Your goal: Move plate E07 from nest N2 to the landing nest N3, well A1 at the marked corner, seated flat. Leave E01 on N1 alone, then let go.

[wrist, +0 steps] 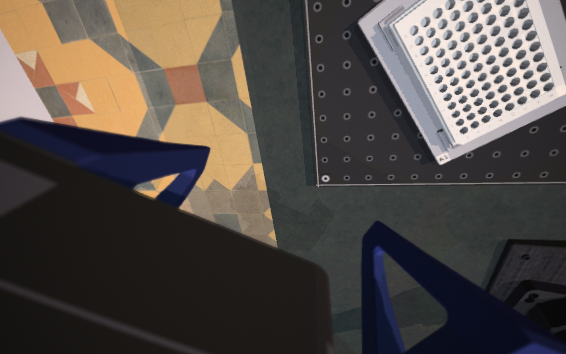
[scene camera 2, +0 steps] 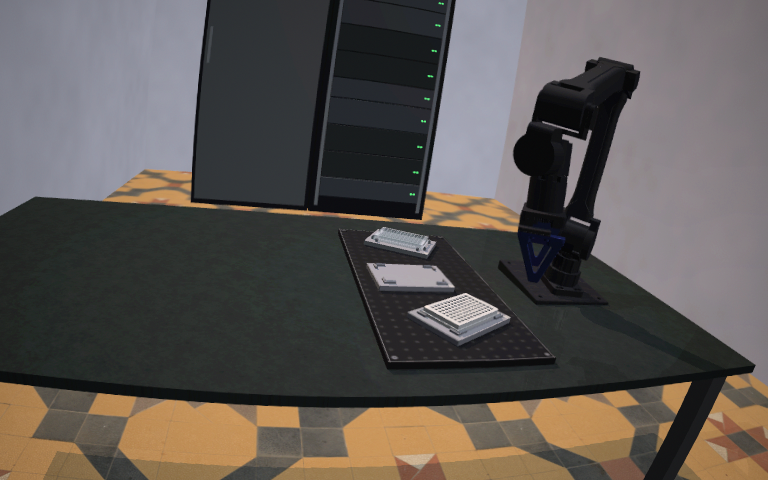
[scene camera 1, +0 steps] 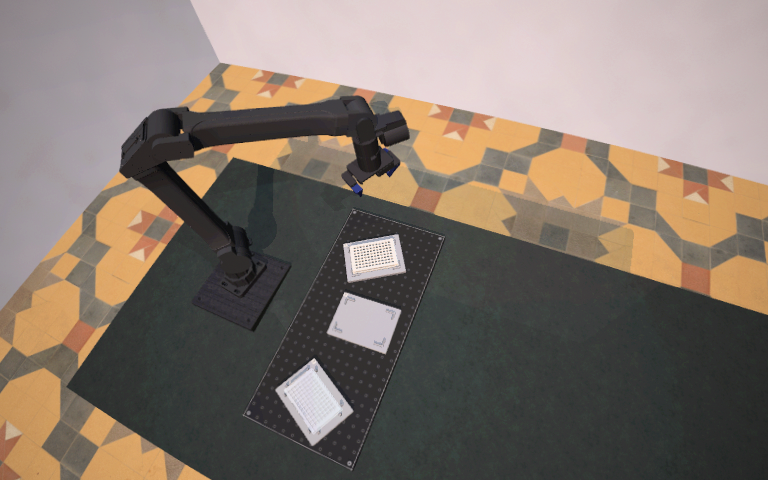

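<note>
A cream plate [scene camera 1: 373, 255] [scene camera 2: 463, 311] [wrist: 480, 65] with dark round wells sits on a pale nest [scene camera 1: 376, 277] [wrist: 405, 90]; an A1 mark shows at that nest's corner in the wrist view. The middle nest [scene camera 1: 364, 322] [scene camera 2: 410, 277] is bare, with corner brackets. A whitish, clear-looking plate [scene camera 1: 313, 399] [scene camera 2: 400, 237] sits on the third nest [scene camera 1: 313, 438]. Plate and nest numbers are not readable. My gripper [scene camera 1: 374, 182] [scene camera 2: 534, 278] [wrist: 291, 195] is open and empty, pointing down, high above the table, off the board's end beside the cream plate.
The nests stand on a dark perforated board [scene camera 1: 362, 223] [scene camera 2: 470, 350] [wrist: 345, 150] with a thin raised edge. The arm's base plate [scene camera 1: 249, 316] [scene camera 2: 589, 297] [wrist: 515, 260] is beside it. A dark cabinet [scene camera 2: 260, 113] stands behind the table.
</note>
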